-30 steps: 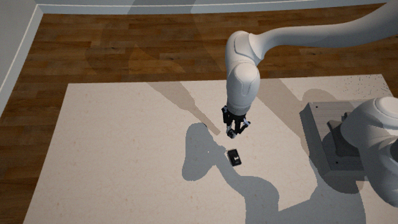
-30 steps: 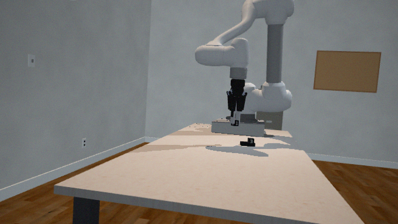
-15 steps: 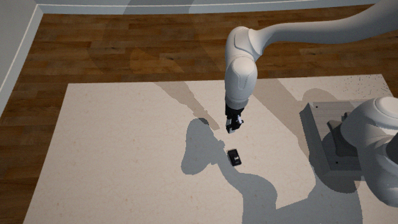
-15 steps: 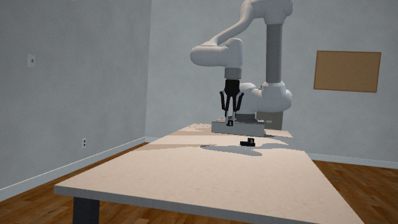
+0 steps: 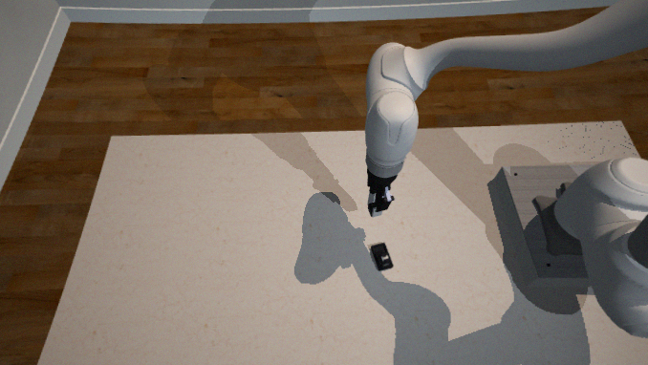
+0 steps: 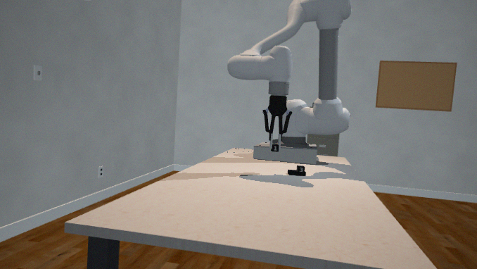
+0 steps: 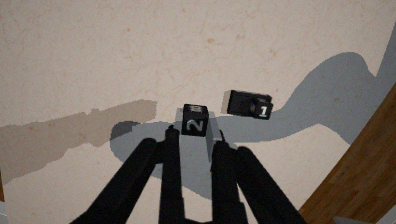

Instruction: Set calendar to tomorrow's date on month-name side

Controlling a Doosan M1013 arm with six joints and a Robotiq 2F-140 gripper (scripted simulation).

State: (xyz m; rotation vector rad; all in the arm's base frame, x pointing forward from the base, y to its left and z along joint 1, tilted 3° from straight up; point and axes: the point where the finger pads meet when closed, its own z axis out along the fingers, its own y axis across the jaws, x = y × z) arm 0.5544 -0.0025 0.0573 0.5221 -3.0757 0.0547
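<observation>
Right now my hand is 30 mm past the black tray, 100 mm to the right of it and 140 mm above it. From my hand the other things lie so: black cube: 30 mm below.
</observation>
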